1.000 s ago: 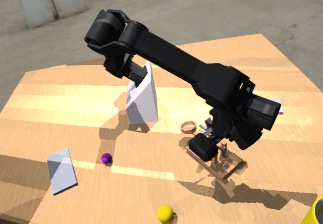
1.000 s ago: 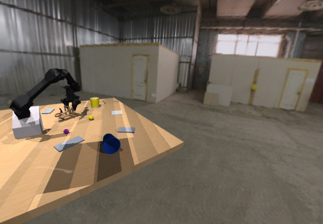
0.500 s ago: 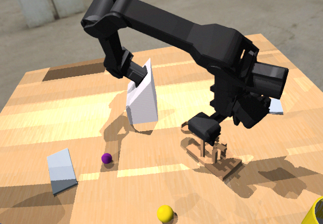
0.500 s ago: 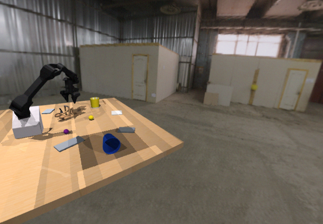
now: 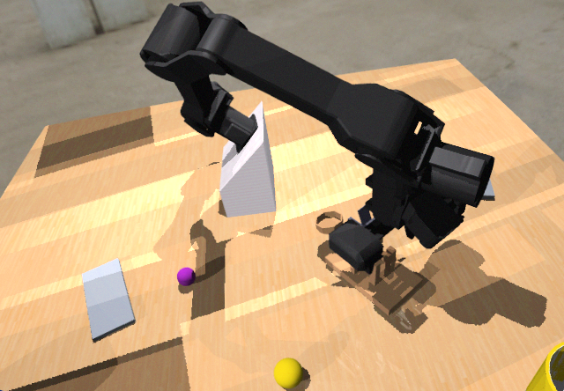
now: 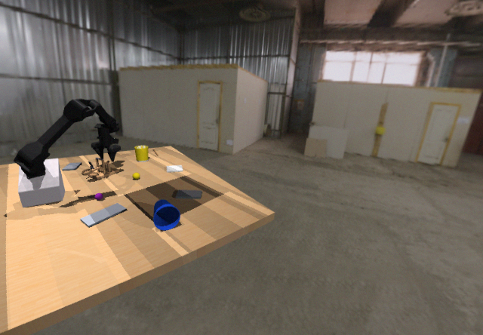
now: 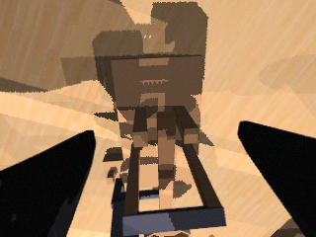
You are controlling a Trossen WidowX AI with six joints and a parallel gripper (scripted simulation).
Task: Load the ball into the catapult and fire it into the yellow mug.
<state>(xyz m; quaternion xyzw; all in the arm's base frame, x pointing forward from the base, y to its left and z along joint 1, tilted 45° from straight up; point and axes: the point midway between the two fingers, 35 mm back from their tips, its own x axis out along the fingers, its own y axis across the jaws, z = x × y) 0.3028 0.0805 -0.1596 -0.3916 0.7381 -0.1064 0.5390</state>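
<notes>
Now: gripper tip 320 mm to the left of the purple ball, 90 mm past it and 70 mm above it. Also, from my gripper tip: yellow ball (180 mm to the right, 110 mm ahead, 60 mm below); wooden catapult (70 mm behind, 30 mm to the right, 30 mm below); yellow mug (240 mm ahead, 140 mm to the left, 50 mm below).
</notes>
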